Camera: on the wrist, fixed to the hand. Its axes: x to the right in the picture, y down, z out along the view.
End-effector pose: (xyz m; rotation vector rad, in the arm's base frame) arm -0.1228 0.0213 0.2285 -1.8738 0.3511 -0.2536
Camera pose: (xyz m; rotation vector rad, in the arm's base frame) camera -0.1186 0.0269 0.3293 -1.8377 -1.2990 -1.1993
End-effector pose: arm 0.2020 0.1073 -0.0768 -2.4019 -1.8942 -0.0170
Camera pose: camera 0.1088 0.1299 -0.0450 0.3122 3.0621 0.0917
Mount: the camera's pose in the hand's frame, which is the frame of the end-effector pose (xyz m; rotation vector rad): 0.0020 -0.0976 -0.0261 -0.0927 -0.0838 -1.6046
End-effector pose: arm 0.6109 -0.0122 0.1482 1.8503 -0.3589 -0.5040
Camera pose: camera 0.6258 0.0398 0.0629 1.6846 1.2080 -1.5883
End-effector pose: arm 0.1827 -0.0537 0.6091 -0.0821 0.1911 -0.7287
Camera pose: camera 0.1151 -0.1278 0.5970 -0.3728 0.0401 -2.3092
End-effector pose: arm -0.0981 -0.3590 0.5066 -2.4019 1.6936 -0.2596
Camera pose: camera -0.0152 -0.3302 0.5568 3.0602 0.5811 0.2349
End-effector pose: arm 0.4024 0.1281 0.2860 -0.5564 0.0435 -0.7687
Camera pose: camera 0.3346 0.0579 0.3120 -0.6546 -0.5099 -2.3020
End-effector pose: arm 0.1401 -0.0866 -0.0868 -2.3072 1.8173 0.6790
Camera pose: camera 0.2399 -0.0718 -0.0813 -2.6776 -0.4016 0.4589
